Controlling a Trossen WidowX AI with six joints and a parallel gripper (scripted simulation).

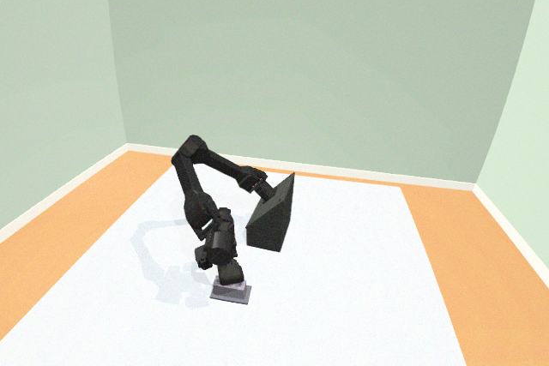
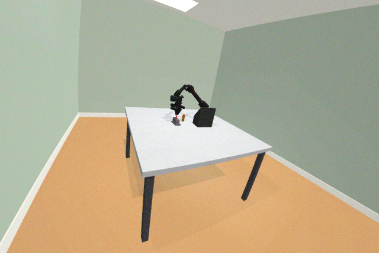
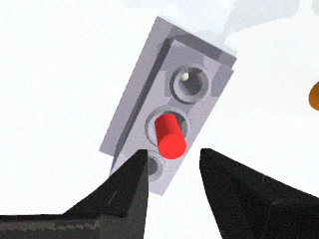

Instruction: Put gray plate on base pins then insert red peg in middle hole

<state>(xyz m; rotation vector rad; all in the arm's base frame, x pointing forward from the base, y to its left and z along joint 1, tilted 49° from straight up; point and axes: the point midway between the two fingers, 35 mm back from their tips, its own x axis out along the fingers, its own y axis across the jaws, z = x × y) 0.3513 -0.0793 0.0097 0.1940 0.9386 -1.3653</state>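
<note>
Now: the red peg 4 cm below my gripper tip. Also, from my gripper tip: orange cylinder (13 cm behind, 7 cm to the right, 6 cm below); gray plate (5 cm below); gray base (9 cm below).
</note>
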